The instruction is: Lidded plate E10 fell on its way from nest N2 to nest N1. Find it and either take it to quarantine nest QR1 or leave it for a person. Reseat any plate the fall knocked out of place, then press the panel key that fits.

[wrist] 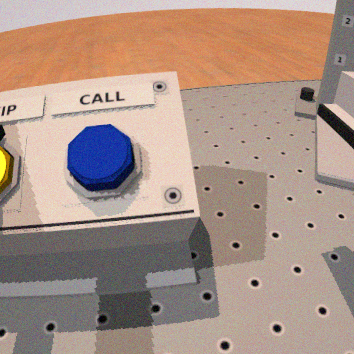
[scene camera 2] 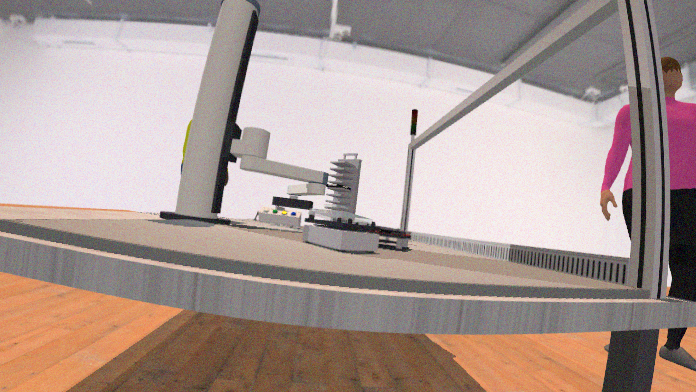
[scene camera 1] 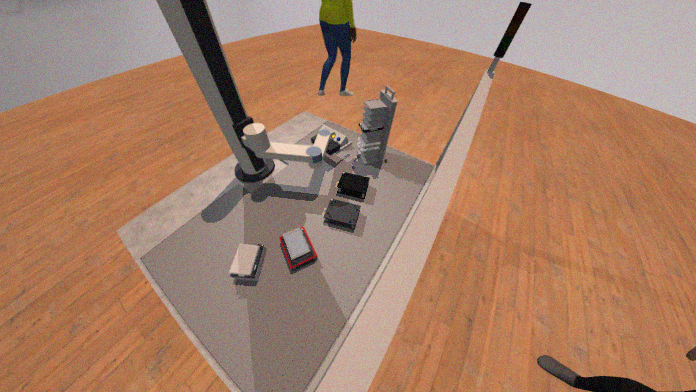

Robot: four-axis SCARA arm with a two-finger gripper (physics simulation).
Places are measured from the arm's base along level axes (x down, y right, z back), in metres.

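Pixels of known places: gripper, between the fingertips: [wrist: 161, 94] [scene camera 2: 299, 211] [scene camera 1: 342, 137]; arm's base, origin of its link: [scene camera 1: 255, 168].
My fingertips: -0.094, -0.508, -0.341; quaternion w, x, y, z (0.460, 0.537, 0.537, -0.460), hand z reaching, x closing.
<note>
Ahead of a thing's pixels: the offset from my fingertips to its top centre, as dx, dy, dz. "pt": to the spot under its first point.
The key panel {-0.003, -0.018, +0.100} [scene camera 1: 342, 135] [scene camera 2: 280, 219] [wrist: 150, 165] stands at the far side of the bench. In the wrist view its blue key {+0.007, +0.013, +0.028} [wrist: 100, 157] is labelled CALL, and a bright yellow key {pt +0.016, +0.011, +0.067} [wrist: 4, 169] is cut off at the left edge. My gripper [scene camera 1: 331, 146] [scene camera 2: 293, 203] is open and empty, low over the panel area; its fingertips are hard to make out. A light-lidded plate {+0.019, +0.743, -0.265} [scene camera 1: 298, 243] sits on a red-edged nest. A whitish block {+0.004, +0.925, -0.143} [scene camera 1: 246, 260] is left of it. Two dark nests or plates {pt +0.024, +0.299, -0.289} [scene camera 1: 354, 184] {pt +0.034, +0.495, -0.344} [scene camera 1: 342, 214] stand nearer the rack. Plate E10 cannot be identified; no nest names are readable.
A tall shelf rack [scene camera 1: 391, 125] [scene camera 2: 356, 187] [wrist: 330, 65] stands right of the panel. The arm's column [scene camera 1: 220, 85] [scene camera 2: 215, 110] is to the left. A yellow-topped person [scene camera 1: 336, 45] stands beyond the bench. A pink-topped person [scene camera 2: 679, 145] stands behind the frame post {pt -0.151, +1.218, -0.624} [scene camera 2: 645, 150].
</note>
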